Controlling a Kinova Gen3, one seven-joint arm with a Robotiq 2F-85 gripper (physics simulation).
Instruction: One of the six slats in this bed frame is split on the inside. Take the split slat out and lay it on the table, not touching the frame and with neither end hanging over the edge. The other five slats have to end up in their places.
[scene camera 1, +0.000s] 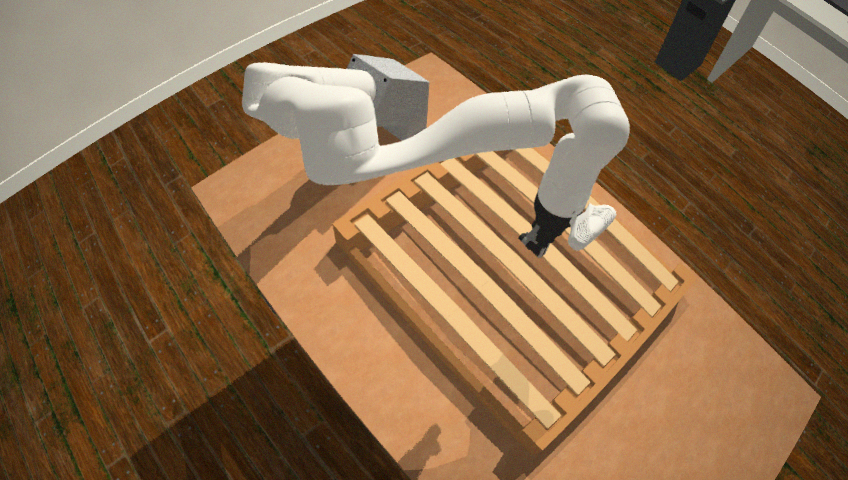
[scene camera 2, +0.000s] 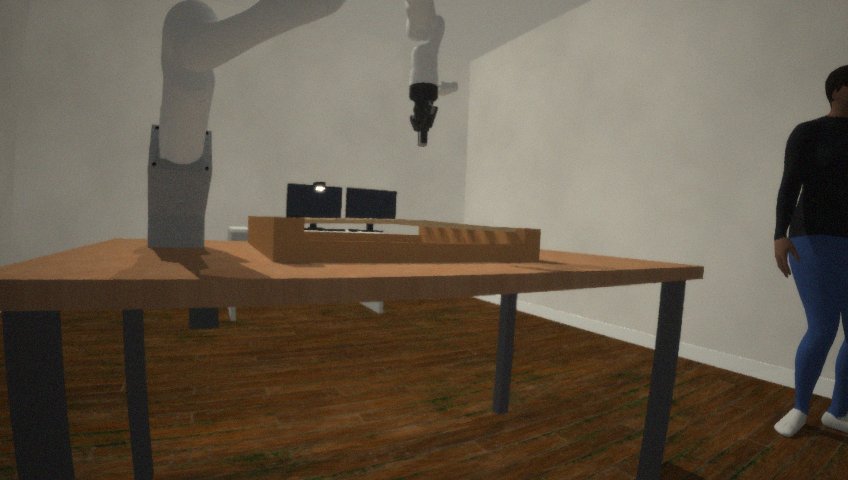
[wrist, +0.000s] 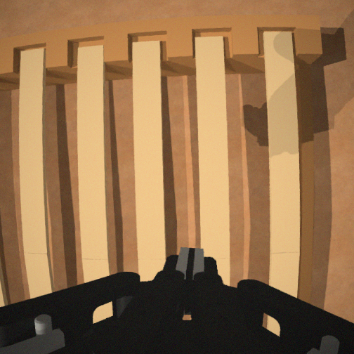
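The bed frame (scene camera 1: 537, 435) (scene camera 2: 357, 248) (wrist: 177, 50) lies on the table. Pale slats lie side by side across it, their visible ends in the notches. The slat nearest the left side in scene camera 1 (scene camera 1: 452, 312) is at the right in the wrist view (wrist: 284, 200), partly under the arm's shadow. In the wrist view a faint thin line crosses several slats at a similar height; no open split shows. My gripper (scene camera 1: 531, 245) (scene camera 2: 422, 143) (wrist: 191, 262) is shut and empty, pointing down high above the middle of the frame. The arm hides some far slat ends in scene camera 1.
The table (scene camera 1: 714, 386) (scene camera 2: 357, 291) extends beyond the frame on several sides. The grey robot base (scene camera 1: 404, 95) (scene camera 2: 176, 208) stands at the table's back. A person (scene camera 2: 818, 178) stands at the right, beyond the table. A monitor (scene camera 2: 313, 201) shows in the background.
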